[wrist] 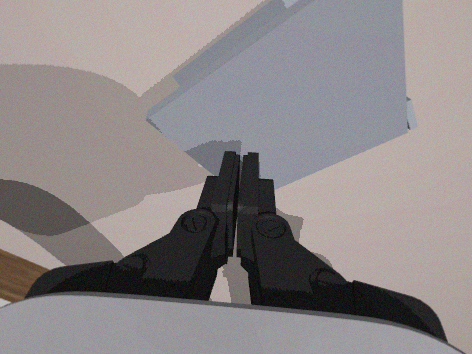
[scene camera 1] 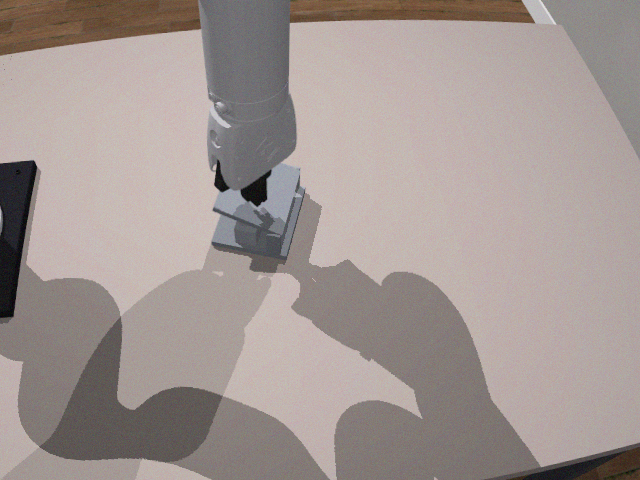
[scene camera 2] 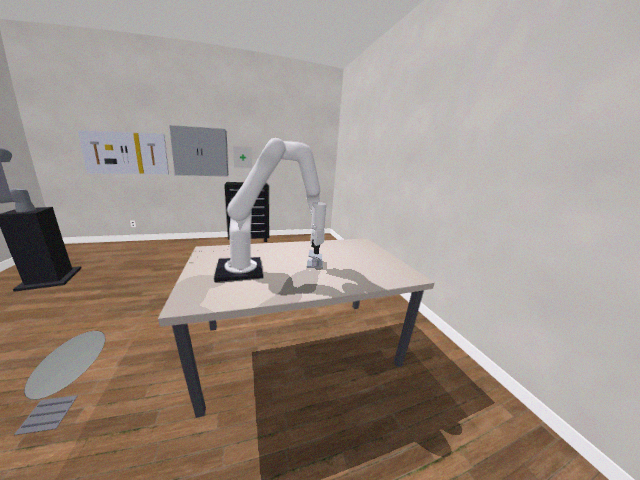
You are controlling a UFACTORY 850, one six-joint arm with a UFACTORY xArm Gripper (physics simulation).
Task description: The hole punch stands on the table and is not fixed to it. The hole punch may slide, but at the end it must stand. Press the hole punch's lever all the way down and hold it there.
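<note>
The grey-blue hole punch [scene camera 2: 314, 262] stands upright on the table [scene camera 1: 465, 180] [scene camera 2: 372, 268]. Its broad lever plate [scene camera 1: 285, 186] [wrist: 310, 85] is tilted above the base plate [scene camera 1: 223, 239], and a gap between them shows in the scene camera 1 view. My gripper [scene camera 1: 258, 203] [scene camera 2: 316, 252] [wrist: 241, 176] is shut and empty, pointing down. Its fingertips are at the lever's top face, near one corner in the wrist view, and their shadow falls on the plate close to the tips. Whether they touch it is hard to tell. The gripper body hides part of the lever in the scene camera 1 view.
The robot's black mounting plate [scene camera 1: 19, 206] [scene camera 2: 222, 272] is on the table to the left of the hole punch. Arm shadows lie across the table. A wall [scene camera 2: 491, 180] rises beyond the table's right side, and a black drawer cabinet [scene camera 2: 261, 217] stands behind the table.
</note>
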